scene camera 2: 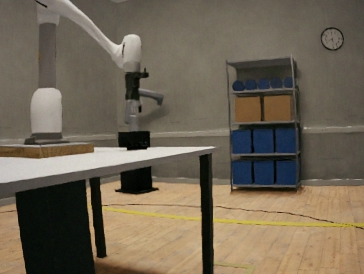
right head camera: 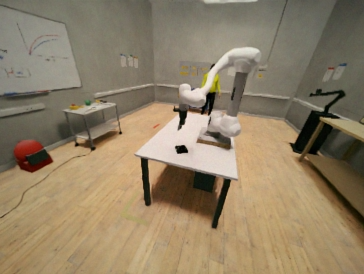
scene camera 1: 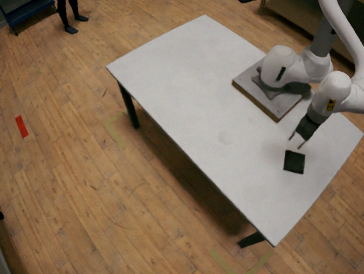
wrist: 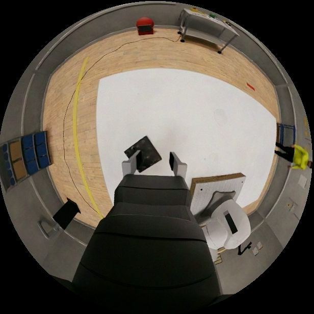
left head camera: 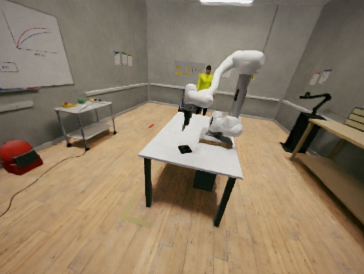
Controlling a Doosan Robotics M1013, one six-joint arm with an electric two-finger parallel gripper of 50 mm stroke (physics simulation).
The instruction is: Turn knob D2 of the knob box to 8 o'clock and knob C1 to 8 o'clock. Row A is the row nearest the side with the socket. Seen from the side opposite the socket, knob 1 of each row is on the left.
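Seen in the pictures: gripper, between the fingertips: [scene camera 2: 136,112] [right head camera: 179,129] [scene camera 1: 294,143] [left head camera: 183,129]; arm's base, origin of its link: [scene camera 2: 46,144] [right head camera: 212,133] [scene camera 1: 271,84] [left head camera: 213,133].
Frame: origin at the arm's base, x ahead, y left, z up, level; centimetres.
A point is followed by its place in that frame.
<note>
The knob box [left head camera: 185,149] @(x 17.1, y 48.1, z -1.6 cm) [right head camera: 181,149] @(x 17.0, y 48.0, z -1.7 cm) [scene camera 1: 294,162] @(x 20.8, y 44.8, z -1.6 cm) [scene camera 2: 137,147] @(x 23.0, y 40.7, z -3.9 cm) [wrist: 144,154] is a small black square box on the white table [left head camera: 165,145] @(x 39.6, y 46.5, z -5.4 cm) [scene camera 1: 175,100] @(x 53.0, y -20.0, z -5.4 cm). Its knobs, their pointers and the socket are too small or blurred to tell. My gripper [scene camera 1: 296,143] @(x 24.4, y 39.8, z 13.9 cm) [wrist: 155,156] is open, with nothing between its fingers. It hangs above the table, apart from the box. In the wrist view the box lies beyond the fingers, turned at an angle, and the left finger covers part of its near edge.
The arm's base stands on a thick board [left head camera: 215,142] @(x -5.7, y 17.4, z -1.6 cm) [scene camera 1: 275,112] @(x 11.3, y 16.9, z -0.2 cm) [wrist: 217,178] on the table, beside the gripper. A person in yellow [left head camera: 204,81] [wrist: 300,157] stands beyond the table's far end. A black pedestal [scene camera 2: 136,179] stands behind the table in scene camera 2.
</note>
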